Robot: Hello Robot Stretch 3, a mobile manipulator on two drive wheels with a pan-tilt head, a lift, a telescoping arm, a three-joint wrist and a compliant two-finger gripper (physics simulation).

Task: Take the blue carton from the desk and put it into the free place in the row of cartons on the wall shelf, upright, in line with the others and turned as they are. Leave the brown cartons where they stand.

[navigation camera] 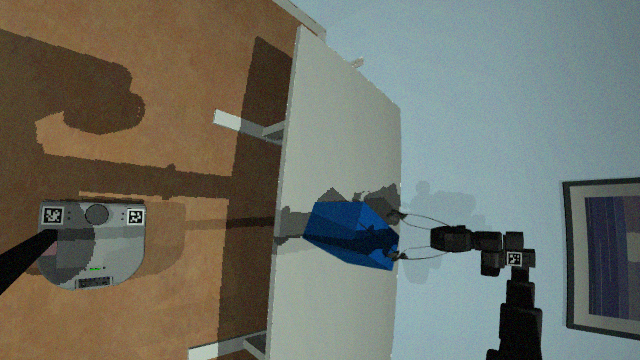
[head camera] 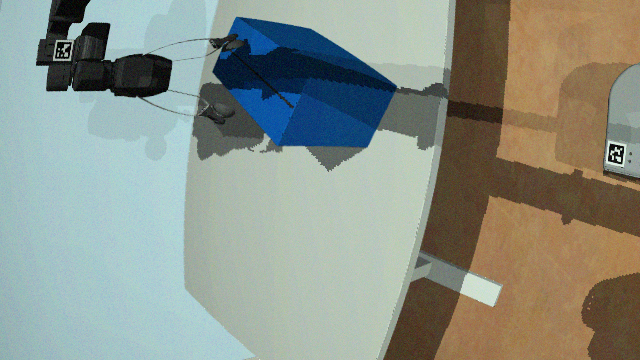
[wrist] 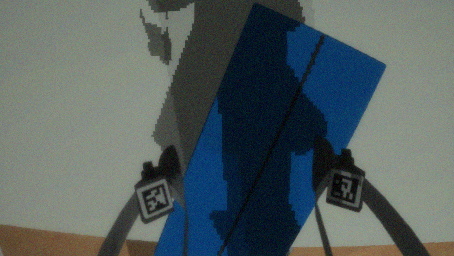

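Pixels of known places: gripper, fingertip midpoint: (navigation camera: 387, 235) (head camera: 237, 77) (wrist: 245, 159); robot's base, origin of the base link: (navigation camera: 97, 213).
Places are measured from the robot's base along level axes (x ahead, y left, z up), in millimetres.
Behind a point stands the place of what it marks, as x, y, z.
Note:
The blue carton (head camera: 340, 112) @[20, -516, 815] (navigation camera: 340, 220) @[22, -517, 842] (wrist: 260, 100) @[-38, -690, 900] stands on the pale desk (head camera: 300, 225) @[237, -683, 720] (navigation camera: 345, 125) @[364, -702, 720] (wrist: 75, 100) @[256, -697, 720]. A thin dark line runs along its top, which is turned at an angle to my fingers in the wrist view. My gripper (head camera: 223, 76) @[-23, -645, 914] (navigation camera: 396, 235) @[-23, -645, 914] (wrist: 245, 159) @[-23, -645, 914] is open, fingers spread wide over the carton's top near one end. In the wrist view the left fingertip shows just outside the carton's left edge, the right one over the top near the right edge. How high they hang is unclear. The wall shelf and brown cartons do not show.
My base (head camera: 625, 120) @[-94, -111, 159] (navigation camera: 120, 250) @[-127, -82, 160] stands on the brown floor in front of the desk. A desk leg (head camera: 480, 287) (navigation camera: 227, 121) sticks out below the front edge. A framed picture (navigation camera: 569, 250) @[-111, -1181, 1421] hangs on the pale blue wall behind. My arm (navigation camera: 520, 325) @[-87, -350, 1250] reaches in front of that wall.

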